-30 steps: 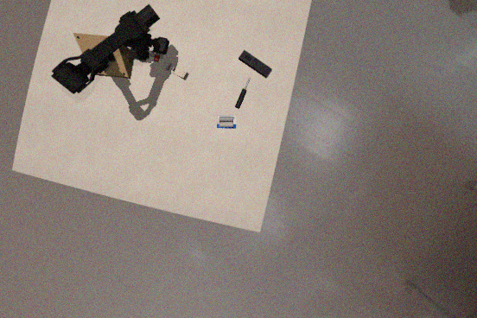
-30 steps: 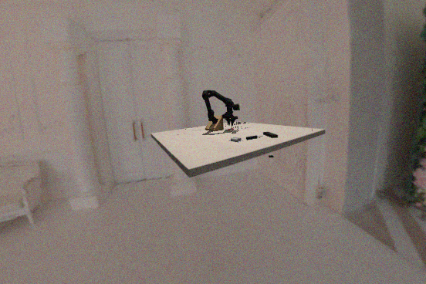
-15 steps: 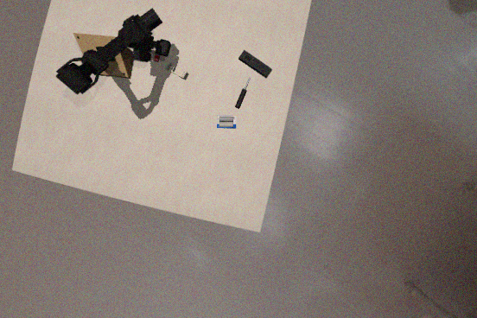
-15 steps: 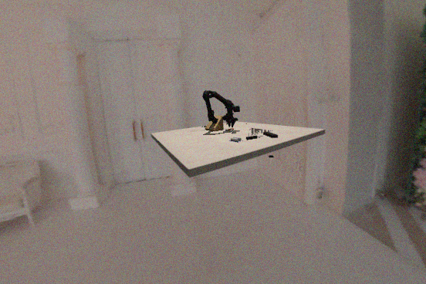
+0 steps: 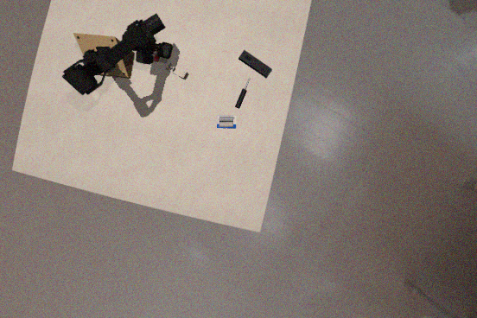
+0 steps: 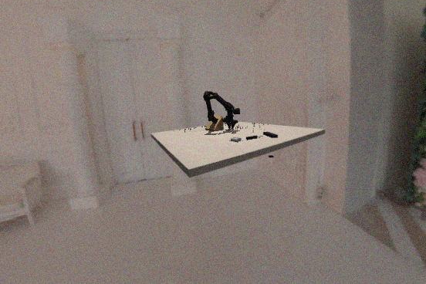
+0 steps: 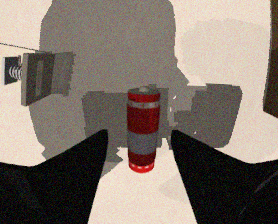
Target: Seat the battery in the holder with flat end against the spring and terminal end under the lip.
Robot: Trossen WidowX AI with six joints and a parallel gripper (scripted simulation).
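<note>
Now: gripper tip right at the battery. Also, from my gripper tip: dark screwdriver: 42 cm ahead, 15 cm to the right; then dark flat bar: 46 cm ahead, 2 cm to the right.
</note>
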